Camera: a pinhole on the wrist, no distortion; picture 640 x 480 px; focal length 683.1 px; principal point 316.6 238.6 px. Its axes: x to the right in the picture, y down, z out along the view. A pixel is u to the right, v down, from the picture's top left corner.
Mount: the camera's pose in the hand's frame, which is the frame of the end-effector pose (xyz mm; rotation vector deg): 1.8 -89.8 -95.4 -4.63 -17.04 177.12
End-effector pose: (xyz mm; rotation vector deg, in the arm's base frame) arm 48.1 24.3 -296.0 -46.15 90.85 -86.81
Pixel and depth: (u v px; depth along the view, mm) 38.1 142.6 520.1
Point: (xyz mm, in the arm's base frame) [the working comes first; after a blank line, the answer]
In the camera's frame: -212.0 -73.1 520.1

328.0 -365.9 -184.1
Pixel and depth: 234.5 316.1 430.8
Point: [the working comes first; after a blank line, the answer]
In the camera's frame: -51.8 48.9 430.8

296.1 -178.3 -73.0
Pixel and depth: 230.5 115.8 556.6
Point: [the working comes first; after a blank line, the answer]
In the camera's frame: -70.2 -100.1 556.6

429.6 -257.2 -192.6
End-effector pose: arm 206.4 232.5 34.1 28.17 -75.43 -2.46
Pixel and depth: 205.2 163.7 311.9
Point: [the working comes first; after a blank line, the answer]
In the camera's frame: -50.9 -34.2 311.9

40.1 45.7 60.3
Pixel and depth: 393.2 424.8 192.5
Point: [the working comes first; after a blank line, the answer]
In the camera's frame: 21.6 52.5 192.5

164.3 57.1 -46.8
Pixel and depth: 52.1 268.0 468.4
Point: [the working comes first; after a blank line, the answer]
In the camera's frame: -181.4 20.2 468.4

-45.7 -117.8 162.1
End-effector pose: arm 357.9 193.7 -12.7 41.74 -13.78 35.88
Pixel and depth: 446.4 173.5 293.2
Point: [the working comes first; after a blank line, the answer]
In the camera's frame: 55.7 -27.9 293.2

375.0 -37.1 37.5
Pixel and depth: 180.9 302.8 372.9
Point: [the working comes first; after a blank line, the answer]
In the camera's frame: -74.1 35.0 372.9

523.2 -78.6 96.4
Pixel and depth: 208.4 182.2 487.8
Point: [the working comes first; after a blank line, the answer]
In the camera's frame: -77.3 -40.3 487.8

491.7 -136.2 217.1
